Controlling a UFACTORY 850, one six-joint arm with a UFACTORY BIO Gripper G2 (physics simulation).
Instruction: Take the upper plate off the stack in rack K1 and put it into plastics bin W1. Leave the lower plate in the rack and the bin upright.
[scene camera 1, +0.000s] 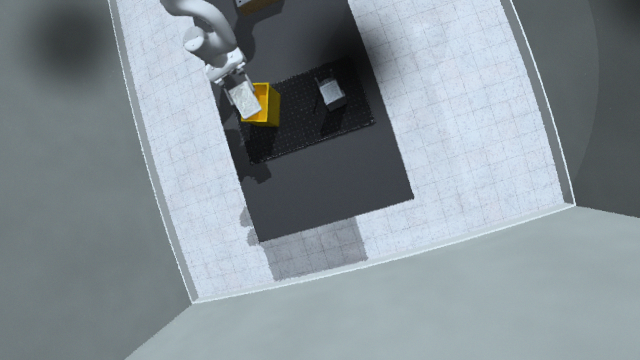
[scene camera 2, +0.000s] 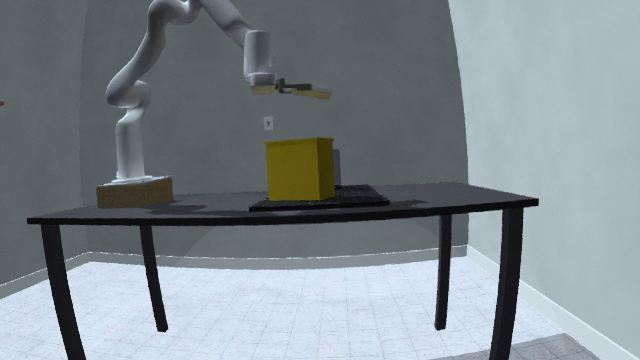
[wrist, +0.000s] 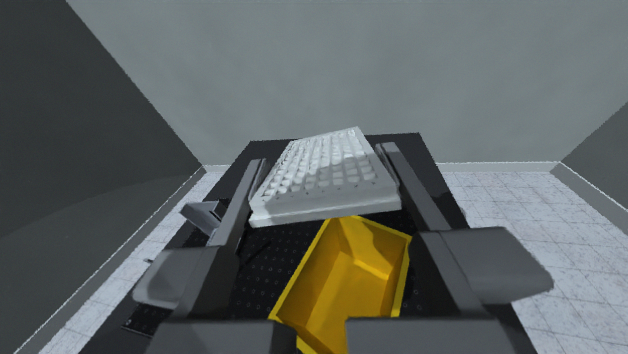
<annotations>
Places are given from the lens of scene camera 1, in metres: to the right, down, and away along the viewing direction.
my gripper (scene camera 1: 244, 98): -0.30, -0.32, 0.91
yellow plastics bin W1 (scene camera 1: 269, 99): -0.24, -0.38, 1.09
</annotations>
